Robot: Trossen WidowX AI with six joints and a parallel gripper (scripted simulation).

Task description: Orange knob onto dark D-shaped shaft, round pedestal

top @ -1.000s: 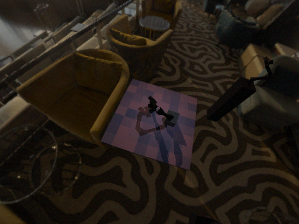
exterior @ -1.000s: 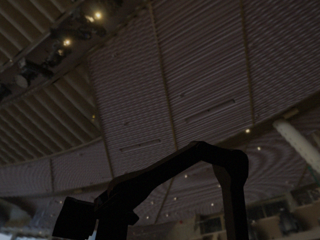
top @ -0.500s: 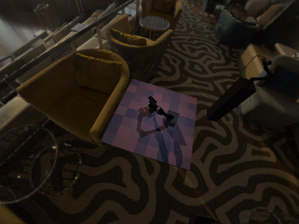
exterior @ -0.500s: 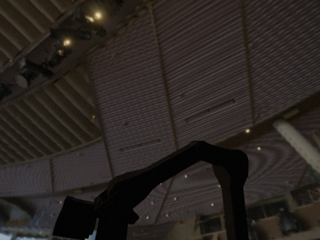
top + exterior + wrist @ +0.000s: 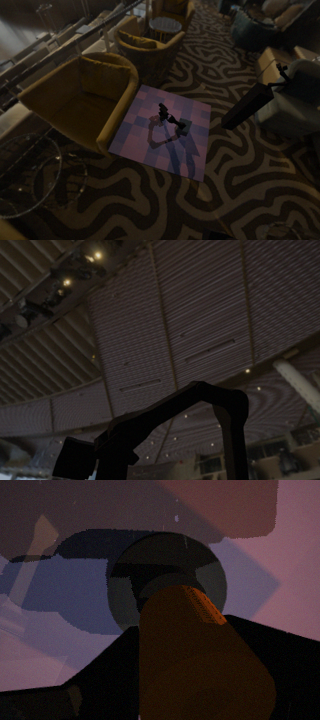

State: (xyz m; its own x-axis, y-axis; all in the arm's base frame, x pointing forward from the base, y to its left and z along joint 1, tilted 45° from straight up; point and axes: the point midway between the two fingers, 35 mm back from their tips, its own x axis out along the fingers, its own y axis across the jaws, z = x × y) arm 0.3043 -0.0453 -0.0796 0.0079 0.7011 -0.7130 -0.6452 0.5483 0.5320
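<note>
Right now the orange knob is 20 mm above my gripper tip. Round my gripper tip: dark round pedestal 40 mm below.
</note>
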